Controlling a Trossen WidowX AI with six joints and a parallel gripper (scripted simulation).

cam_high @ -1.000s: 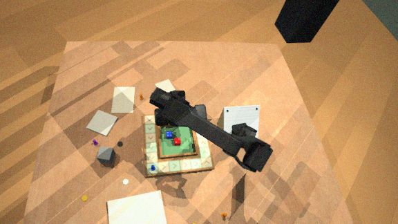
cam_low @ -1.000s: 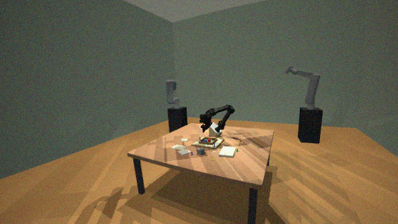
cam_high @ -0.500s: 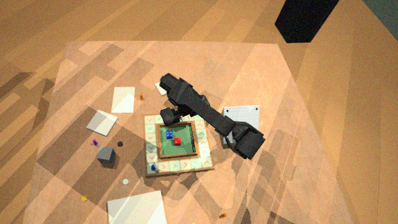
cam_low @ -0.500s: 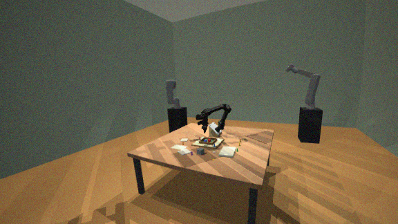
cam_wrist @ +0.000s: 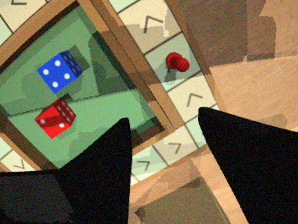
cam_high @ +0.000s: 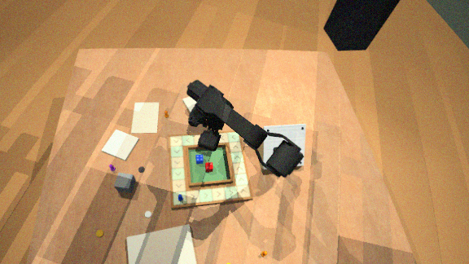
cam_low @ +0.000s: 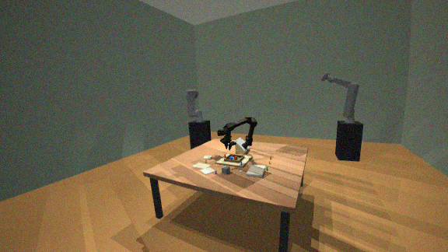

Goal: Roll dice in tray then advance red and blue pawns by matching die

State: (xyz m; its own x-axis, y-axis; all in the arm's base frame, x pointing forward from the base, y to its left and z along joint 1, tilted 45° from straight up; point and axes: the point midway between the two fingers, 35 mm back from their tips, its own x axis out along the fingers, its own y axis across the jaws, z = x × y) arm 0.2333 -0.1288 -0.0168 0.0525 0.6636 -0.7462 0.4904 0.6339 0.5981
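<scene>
Right now the red pawn is 70 mm below my gripper tip and 30 mm to the right of it. Also, from my gripper tip: blue pawn: 180 mm to the left, 150 mm ahead, 70 mm below; red die: 90 mm to the left, 70 mm below, 30 mm ahead; blue die: 70 mm below, 60 mm ahead, 50 mm to the left.
</scene>
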